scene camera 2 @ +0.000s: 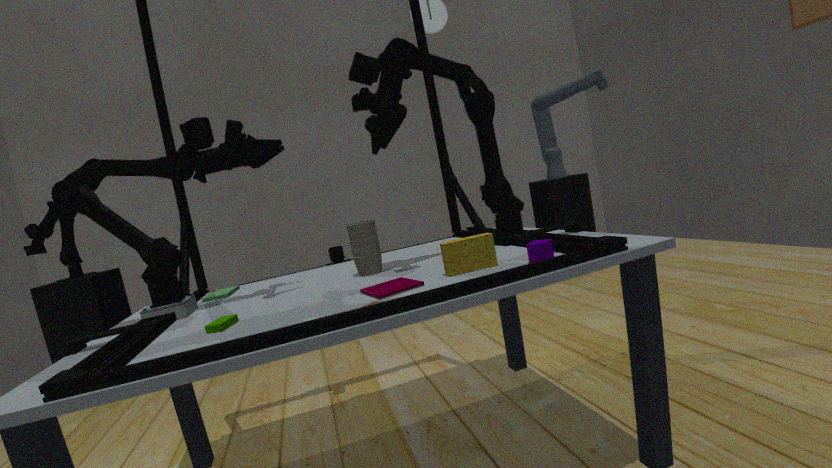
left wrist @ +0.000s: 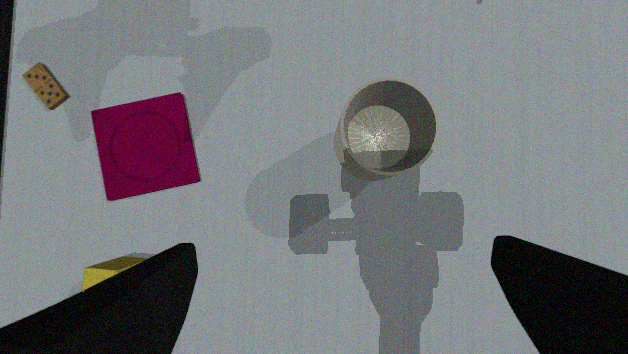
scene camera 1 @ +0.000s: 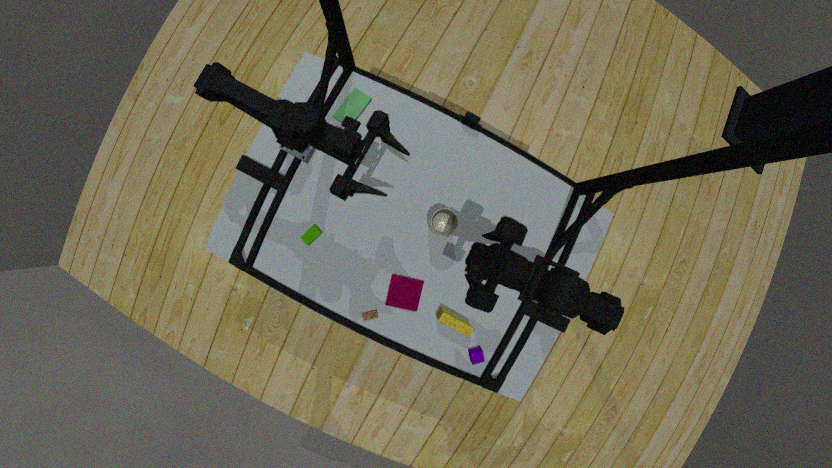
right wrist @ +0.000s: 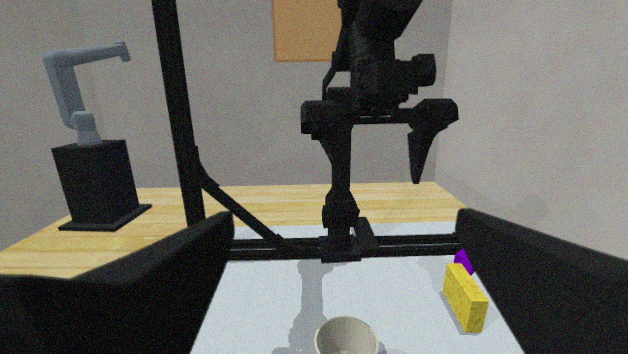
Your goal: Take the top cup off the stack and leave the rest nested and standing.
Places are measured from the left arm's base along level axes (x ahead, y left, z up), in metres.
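Pixels of known places: left gripper, fingertip midpoint: (scene camera 2: 378,151) (left wrist: 344,253) (right wrist: 379,185); right gripper, fingertip midpoint: (scene camera 2: 282,144) (scene camera 1: 398,174) (right wrist: 344,220); left arm's base at its link origin: (scene camera 2: 511,233) (right wrist: 338,244); right arm's base at its link origin: (scene camera 2: 168,302) (scene camera 1: 299,140).
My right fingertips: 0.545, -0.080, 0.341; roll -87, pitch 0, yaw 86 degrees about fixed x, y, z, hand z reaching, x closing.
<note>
For each thing: its top centre in the pictures, then the offset to it from my right fingertips, as dx, dy, dz. "pt": a spot on its surface instead.
- magenta square at a spot on its surface: (left wrist: 145,145) (scene camera 2: 390,285) (scene camera 1: 404,292) pt -0.140, +0.268, -0.355
- yellow block at its top centre: (scene camera 2: 465,238) (right wrist: 465,280) (scene camera 1: 456,324) -0.314, +0.287, -0.293
- purple cube at its top centre: (scene camera 2: 539,241) (right wrist: 467,255) (scene camera 1: 477,357) -0.436, +0.368, -0.323
- domino at its top centre: (left wrist: 43,85) (scene camera 1: 370,315) -0.072, +0.379, -0.355
- green block at its top centre: (scene camera 2: 221,320) (scene camera 1: 310,234) +0.195, +0.224, -0.348
- pale green pad at its top centre: (scene camera 2: 221,291) (scene camera 1: 352,106) +0.251, -0.195, -0.353
A stack of nested beige-grey cups (scene camera 1: 443,221) (scene camera 2: 365,248) (left wrist: 389,127) (right wrist: 346,337) stands upright on the table, open end up. Several rims show on its side in scene camera 2; the lower cups are mostly hidden inside one another. My left gripper (scene camera 1: 487,264) (scene camera 2: 377,148) (left wrist: 344,253) (right wrist: 379,185) is open and empty, pointing down, high above the table and right of the stack in scene camera 1. My right gripper (scene camera 1: 397,174) (scene camera 2: 281,144) is open and empty, held level above the table, up and left of the stack in scene camera 1.
A magenta square (scene camera 1: 404,292) (scene camera 2: 392,287) (left wrist: 145,145), a yellow block (scene camera 1: 454,322) (scene camera 2: 468,254) (right wrist: 465,297), a purple cube (scene camera 1: 476,355) (scene camera 2: 540,250), a domino (scene camera 1: 370,314) (left wrist: 46,86), a green block (scene camera 1: 311,234) (scene camera 2: 221,323) and a pale green pad (scene camera 1: 352,105) (scene camera 2: 221,293) lie around the stack.
</note>
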